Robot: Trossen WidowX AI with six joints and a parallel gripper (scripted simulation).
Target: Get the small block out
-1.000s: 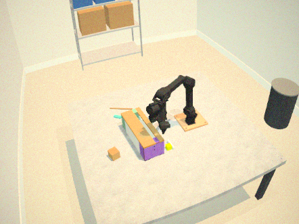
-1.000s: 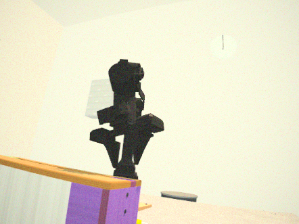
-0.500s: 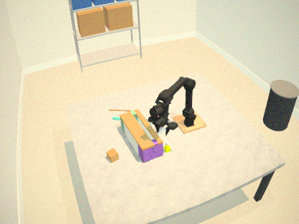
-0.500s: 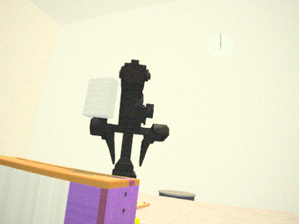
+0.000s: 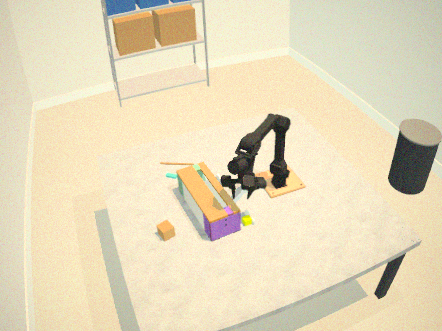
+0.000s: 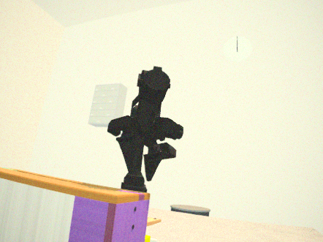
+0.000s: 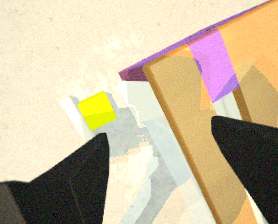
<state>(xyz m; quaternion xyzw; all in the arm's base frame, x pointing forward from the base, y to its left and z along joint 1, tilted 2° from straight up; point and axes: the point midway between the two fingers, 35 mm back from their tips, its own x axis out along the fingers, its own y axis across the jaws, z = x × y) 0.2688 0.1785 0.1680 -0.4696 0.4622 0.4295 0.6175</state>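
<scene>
The yellow block is 14 cm below my gripper tip and 3 cm behind it. Round my gripper tip: orange cube (33 cm ahead, 13 cm below, 5 cm to the right); then box (15 cm to the right, 10 cm below, 7 cm ahead); then teal piece (45 cm to the right, 22 cm ahead, 15 cm below).
</scene>
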